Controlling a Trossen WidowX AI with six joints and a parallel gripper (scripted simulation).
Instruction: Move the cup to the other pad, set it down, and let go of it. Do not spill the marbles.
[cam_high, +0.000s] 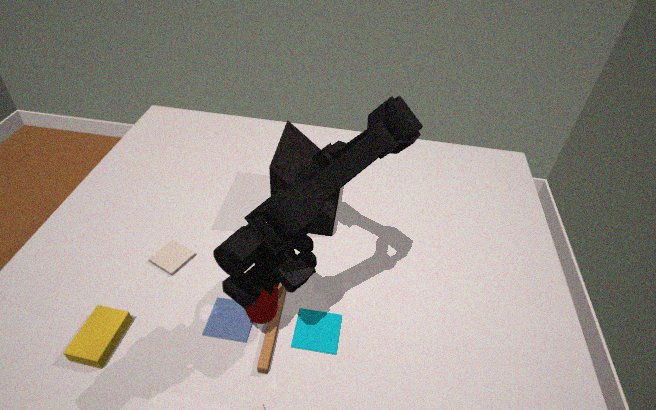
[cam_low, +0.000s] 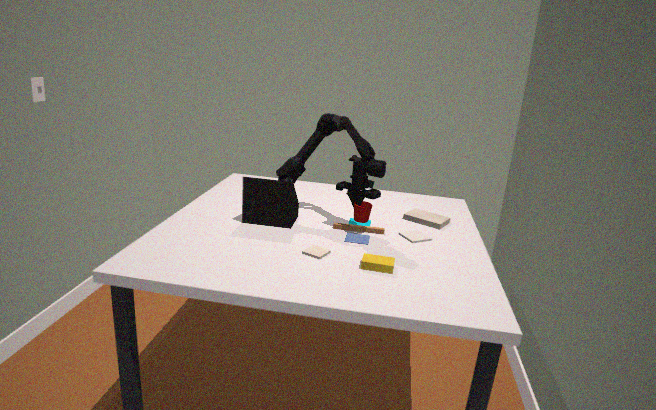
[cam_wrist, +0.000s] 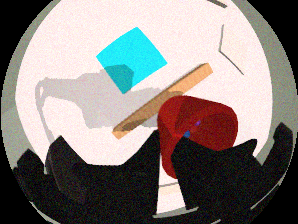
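The cyan pad lies 30 mm ahead of my gripper tip, 90 mm to the left of it and 100 mm below it. From my gripper tip the other things lie so: red cup (20 mm ahead, 20 mm to the right); wooden bar (20 mm ahead, 90 mm below); blue marble (10 mm ahead, 40 mm to the right, 20 mm below).
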